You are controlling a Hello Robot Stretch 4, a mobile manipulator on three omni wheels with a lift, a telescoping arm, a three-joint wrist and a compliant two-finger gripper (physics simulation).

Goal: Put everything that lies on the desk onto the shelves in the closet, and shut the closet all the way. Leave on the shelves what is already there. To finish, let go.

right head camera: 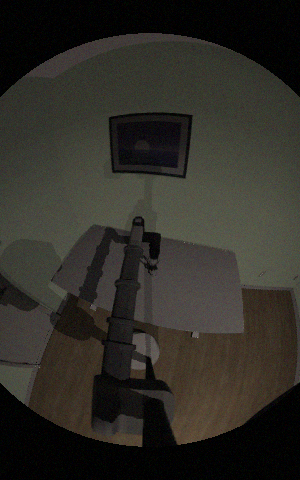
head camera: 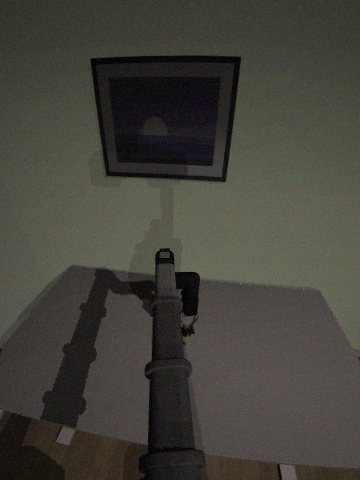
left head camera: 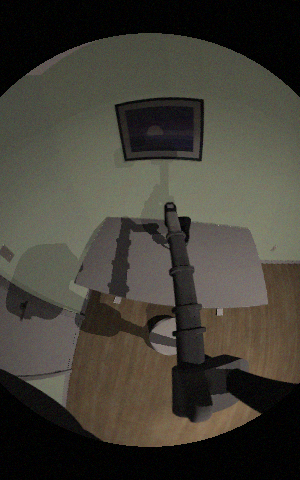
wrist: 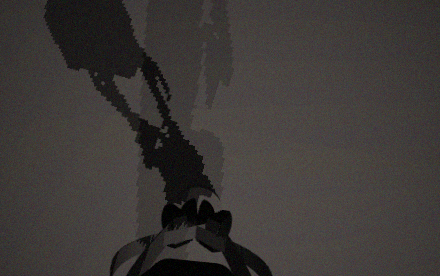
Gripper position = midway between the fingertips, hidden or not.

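There is a framed picture (head camera: 171, 117), and I find the picture again in the left head camera view (left head camera: 161, 127) and in the right head camera view (right head camera: 147, 142). A grey desk (head camera: 267, 385) is here too; the desk also shows in the wrist view (wrist: 310, 128), in the left head camera view (left head camera: 129, 257) and in the right head camera view (right head camera: 196, 288). I see a pale object (wrist: 200, 192), and I see my gripper (wrist: 197, 215).
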